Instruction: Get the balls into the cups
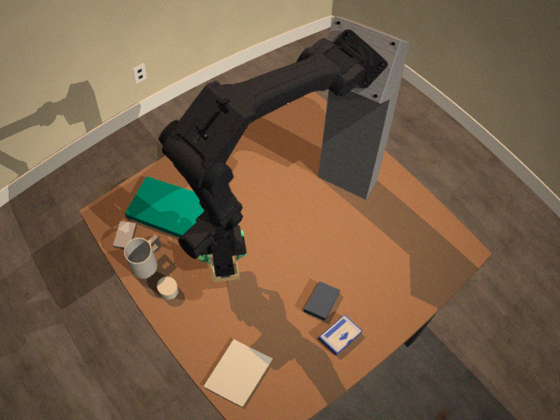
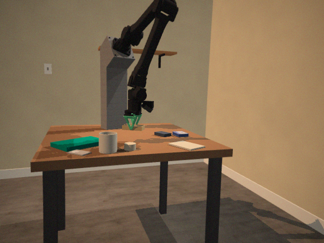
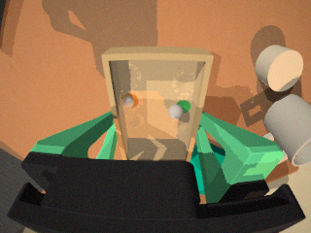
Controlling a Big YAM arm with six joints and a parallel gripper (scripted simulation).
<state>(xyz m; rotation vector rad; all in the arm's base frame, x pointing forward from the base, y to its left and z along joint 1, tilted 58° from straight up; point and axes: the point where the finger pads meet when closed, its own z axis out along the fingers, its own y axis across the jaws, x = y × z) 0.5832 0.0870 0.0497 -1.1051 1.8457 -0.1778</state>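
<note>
My hand is 10 mm above the wooden puzzle. Round my hand: dark box: 200 mm behind, 170 mm to the left, 70 mm below; then grey mug: 200 mm ahead, 100 mm to the right, 40 mm below; then grey cube: 140 mm to the right, 80 mm below.
</note>
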